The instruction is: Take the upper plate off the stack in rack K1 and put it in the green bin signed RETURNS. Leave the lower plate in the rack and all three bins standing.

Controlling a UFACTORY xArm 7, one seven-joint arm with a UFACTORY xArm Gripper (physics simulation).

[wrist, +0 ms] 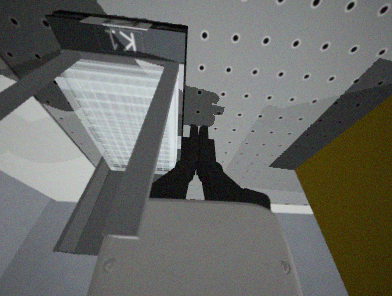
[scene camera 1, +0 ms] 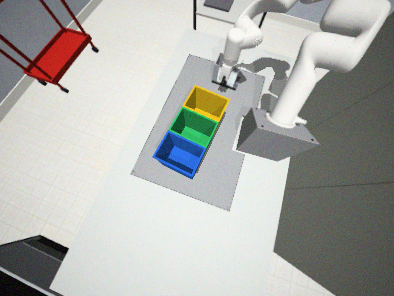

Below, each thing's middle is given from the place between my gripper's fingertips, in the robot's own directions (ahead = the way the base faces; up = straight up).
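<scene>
I find the yellow bin (scene camera 1: pixel 202 101) 250 mm to the left of my hand, 50 mm ahead of it and 50 mm above it. The green bin (scene camera 1: pixel 188 124) is also 50 mm above my hand, though it sits 380 mm to the left of it and 60 mm ahead of it. And there is the blue bin (scene camera 1: pixel 175 152), which from my hand is 510 mm to the left, 80 mm ahead and, again, 50 mm above.
</scene>
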